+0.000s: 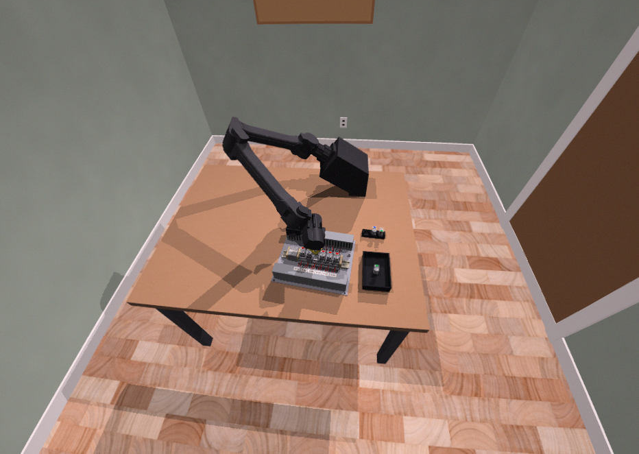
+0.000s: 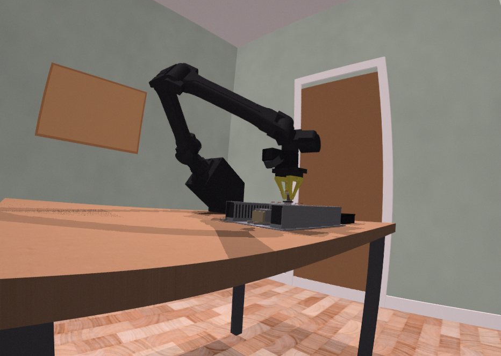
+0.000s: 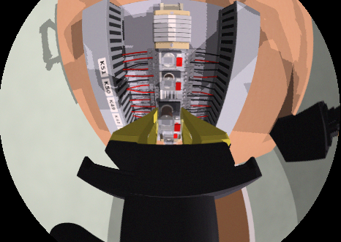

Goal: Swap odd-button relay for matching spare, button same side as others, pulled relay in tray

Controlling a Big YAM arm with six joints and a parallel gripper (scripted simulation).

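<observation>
Right now my hand is 1 cm to the left of the grey relay panel and 9 cm above it. The rest, counted from my hand: black tray (6 cm ahead, 25 cm to the left, 7 cm below).
</observation>
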